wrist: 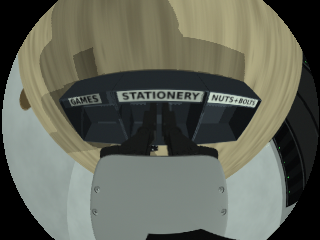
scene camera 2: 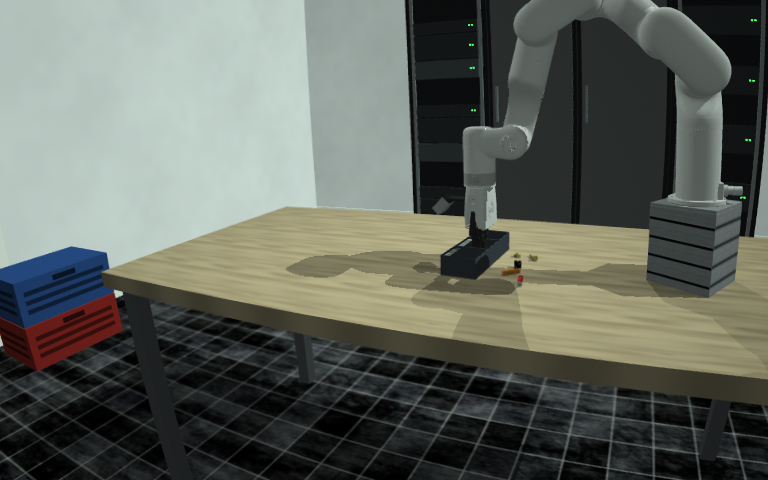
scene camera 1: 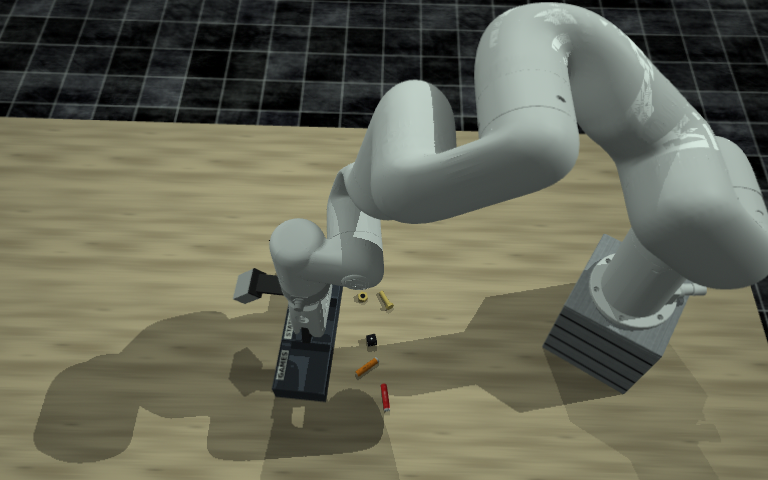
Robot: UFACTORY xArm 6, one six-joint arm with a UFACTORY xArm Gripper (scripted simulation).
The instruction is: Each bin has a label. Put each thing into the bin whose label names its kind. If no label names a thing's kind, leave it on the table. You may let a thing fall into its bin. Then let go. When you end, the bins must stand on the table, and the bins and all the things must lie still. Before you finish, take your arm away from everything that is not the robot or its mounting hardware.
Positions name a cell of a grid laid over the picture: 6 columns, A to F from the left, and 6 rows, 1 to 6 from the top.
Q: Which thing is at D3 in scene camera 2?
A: My gripper.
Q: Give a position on a dark three-part bin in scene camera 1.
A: At C5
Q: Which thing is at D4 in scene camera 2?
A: A dark three-part bin.
